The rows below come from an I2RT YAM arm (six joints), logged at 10 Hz.
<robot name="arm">
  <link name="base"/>
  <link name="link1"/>
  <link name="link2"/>
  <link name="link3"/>
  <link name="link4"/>
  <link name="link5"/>
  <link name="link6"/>
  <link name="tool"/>
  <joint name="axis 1" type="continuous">
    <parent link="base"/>
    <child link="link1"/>
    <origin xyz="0 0 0.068" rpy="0 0 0"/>
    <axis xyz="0 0 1"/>
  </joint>
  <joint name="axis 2" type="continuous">
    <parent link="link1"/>
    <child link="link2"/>
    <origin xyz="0.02 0.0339 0.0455" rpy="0 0 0"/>
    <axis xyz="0 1 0"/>
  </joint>
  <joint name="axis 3" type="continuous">
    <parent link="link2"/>
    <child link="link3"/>
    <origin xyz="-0.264 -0.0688 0" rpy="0 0 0"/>
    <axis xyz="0 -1 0"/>
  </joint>
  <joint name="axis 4" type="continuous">
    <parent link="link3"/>
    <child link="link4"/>
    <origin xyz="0.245 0.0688 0.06" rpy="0 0 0"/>
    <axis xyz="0 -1 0"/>
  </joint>
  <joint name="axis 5" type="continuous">
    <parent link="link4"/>
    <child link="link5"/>
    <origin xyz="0.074 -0.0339 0.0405" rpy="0 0 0"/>
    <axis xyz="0 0 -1"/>
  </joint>
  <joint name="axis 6" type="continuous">
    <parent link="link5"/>
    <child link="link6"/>
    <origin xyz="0.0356 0 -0.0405" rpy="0 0 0"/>
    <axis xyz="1 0 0"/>
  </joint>
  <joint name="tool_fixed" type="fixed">
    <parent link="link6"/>
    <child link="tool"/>
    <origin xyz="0 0 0" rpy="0 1.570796 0"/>
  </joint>
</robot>
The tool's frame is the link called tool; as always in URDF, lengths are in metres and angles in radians. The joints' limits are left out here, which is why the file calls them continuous.
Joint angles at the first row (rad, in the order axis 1, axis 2, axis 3, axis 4, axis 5, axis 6):
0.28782 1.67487 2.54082 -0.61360 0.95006 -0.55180
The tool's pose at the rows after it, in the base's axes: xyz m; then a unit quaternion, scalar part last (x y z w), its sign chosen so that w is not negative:
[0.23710 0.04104 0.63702 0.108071 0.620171 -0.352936 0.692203]
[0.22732 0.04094 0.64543 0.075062 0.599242 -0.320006 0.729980]
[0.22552 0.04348 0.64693 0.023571 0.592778 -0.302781 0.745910]
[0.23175 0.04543 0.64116 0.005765 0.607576 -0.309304 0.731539]
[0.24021 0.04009 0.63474 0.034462 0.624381 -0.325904 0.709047]
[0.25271 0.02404 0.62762 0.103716 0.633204 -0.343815 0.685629]
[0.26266 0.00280 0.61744 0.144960 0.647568 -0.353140 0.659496]
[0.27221 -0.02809 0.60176 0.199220 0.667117 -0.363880 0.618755]
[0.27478 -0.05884 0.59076 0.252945 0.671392 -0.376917 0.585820]
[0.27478 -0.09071 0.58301 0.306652 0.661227 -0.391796 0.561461]
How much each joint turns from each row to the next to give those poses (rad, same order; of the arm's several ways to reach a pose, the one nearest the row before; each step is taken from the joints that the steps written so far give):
0.00002 -0.02446 -0.00010 0.06490 -0.04690 -0.01947
-0.00043 -0.02135 0.00003 0.02973 -0.11754 -0.00226
0.00002 -0.00718 0.00015 -0.01114 -0.11099 -0.02290
-0.00037 0.00880 -0.00110 -0.03930 -0.00686 -0.00954
-0.02443 0.01445 -0.00009 -0.02934 0.05873 0.03052
-0.06637 0.02253 0.00005 -0.01528 0.08012 0.08468
-0.08695 0.01479 -0.00019 -0.06856 0.00689 0.09193
-0.11749 0.01984 0.00002 -0.11027 -0.00038 0.12513
-0.11064 0.01535 0.00018 -0.07219 -0.00039 0.09346
-0.11064 0.01786 -0.00052 -0.02968 -0.00077 0.07134

